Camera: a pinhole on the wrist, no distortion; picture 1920 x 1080 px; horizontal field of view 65.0 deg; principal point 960.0 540.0 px. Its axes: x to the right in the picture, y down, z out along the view. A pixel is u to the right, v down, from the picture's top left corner.
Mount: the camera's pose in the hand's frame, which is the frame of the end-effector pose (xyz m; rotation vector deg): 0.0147 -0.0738 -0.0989 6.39 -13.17 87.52
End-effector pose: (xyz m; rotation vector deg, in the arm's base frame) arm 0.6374 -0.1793 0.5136 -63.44 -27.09 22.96
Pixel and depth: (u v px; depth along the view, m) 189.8 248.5 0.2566
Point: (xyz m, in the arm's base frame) 0.6208 -0.1658 0.8037
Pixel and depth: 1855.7 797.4 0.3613
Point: 0.4130 0.0293 0.5552
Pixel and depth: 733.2 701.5 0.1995
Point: 0.5808 -0.1834 0.6748
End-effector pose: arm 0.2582 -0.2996 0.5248 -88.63 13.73 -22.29
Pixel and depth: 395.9 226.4 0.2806
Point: 0.3405 -0.1705 0.7702
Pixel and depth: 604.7 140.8 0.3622
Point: 0.4031 -0.1032 0.7748
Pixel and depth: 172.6 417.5 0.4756
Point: 0.3493 -0.0071 0.9498
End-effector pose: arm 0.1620 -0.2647 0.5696 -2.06 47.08 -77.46
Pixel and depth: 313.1 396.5 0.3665
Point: 0.0245 -0.4555 0.8708
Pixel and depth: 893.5 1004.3 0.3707
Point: 0.1597 -0.3027 0.8934
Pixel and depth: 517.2 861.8 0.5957
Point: 0.0883 -0.4035 1.1398
